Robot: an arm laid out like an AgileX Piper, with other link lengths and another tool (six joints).
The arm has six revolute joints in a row. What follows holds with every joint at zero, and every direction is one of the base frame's.
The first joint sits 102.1 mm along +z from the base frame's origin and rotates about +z.
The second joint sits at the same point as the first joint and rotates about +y.
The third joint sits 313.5 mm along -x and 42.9 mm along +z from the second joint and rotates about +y.
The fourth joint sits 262.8 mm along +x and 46.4 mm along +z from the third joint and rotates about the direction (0.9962, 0, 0.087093).
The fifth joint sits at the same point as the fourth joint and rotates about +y.
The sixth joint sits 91.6 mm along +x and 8 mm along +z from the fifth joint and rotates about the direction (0.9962, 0, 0.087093).
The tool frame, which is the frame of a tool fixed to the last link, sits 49.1 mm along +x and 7 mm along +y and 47.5 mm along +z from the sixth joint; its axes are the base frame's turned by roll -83.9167, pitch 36.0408 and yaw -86.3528 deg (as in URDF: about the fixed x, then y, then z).
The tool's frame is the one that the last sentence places.
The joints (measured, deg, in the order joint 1, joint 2, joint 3, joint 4, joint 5, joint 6), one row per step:
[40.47 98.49 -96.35 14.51 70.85 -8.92]
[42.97 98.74 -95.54 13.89 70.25 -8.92]
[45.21 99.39 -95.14 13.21 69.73 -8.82]
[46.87 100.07 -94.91 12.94 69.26 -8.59]
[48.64 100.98 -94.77 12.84 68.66 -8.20]
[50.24 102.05 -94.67 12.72 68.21 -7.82]
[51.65 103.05 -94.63 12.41 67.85 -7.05]
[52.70 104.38 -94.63 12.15 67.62 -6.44]
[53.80 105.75 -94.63 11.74 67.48 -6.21]
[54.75 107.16 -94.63 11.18 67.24 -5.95]
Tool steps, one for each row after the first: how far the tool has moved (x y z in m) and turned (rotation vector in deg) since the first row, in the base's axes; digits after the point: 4 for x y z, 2 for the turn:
[-0.0125 0.0129 -0.0065 -0.78 -0.05 2.33]
[-0.0226 0.0253 -0.0138 -1.63 -0.09 4.34]
[-0.0300 0.0352 -0.0201 -2.11 0.13 5.69]
[-0.0377 0.0465 -0.0273 -2.48 0.51 6.97]
[-0.0447 0.0571 -0.0360 -3.06 1.06 8.14]
[-0.0506 0.0659 -0.0441 -3.72 1.57 8.78]
[-0.0540 0.0738 -0.0548 -4.69 2.33 9.24]
[-0.0583 0.0815 -0.0662 -5.89 2.88 10.13]
[-0.0614 0.0884 -0.0780 -7.16 3.27 10.84]

